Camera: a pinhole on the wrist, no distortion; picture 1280 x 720 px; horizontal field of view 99.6 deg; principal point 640.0 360.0 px. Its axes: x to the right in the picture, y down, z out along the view. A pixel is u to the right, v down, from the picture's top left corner.
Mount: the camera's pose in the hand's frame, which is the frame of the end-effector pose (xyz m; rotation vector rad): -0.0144 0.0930 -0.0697 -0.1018 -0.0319 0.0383
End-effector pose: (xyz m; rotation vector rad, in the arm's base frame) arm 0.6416 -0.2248 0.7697 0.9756 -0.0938 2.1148
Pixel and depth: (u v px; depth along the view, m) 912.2 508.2 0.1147
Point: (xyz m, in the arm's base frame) 0.5581 -0.3112 0.8588
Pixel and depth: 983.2 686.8 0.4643
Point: 0.4742 -0.4963 1.3050
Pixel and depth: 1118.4 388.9 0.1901
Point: 0.5709 -0.2660 0.9858
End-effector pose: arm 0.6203 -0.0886 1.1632 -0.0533 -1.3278 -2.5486
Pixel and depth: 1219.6 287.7 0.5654
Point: 0.0450 0.1521 1.6318
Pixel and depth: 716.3 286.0 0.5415
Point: 0.5521 0.2468 1.5096
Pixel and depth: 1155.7 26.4 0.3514
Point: 0.2690 0.1353 1.3340
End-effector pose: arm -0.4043 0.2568 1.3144 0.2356 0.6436 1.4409
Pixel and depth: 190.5 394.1 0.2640
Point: -0.4114 0.0823 1.5952
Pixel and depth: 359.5 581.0 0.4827
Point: -0.4730 0.1121 1.8722
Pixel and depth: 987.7 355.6 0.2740
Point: -0.3979 0.4684 1.5080
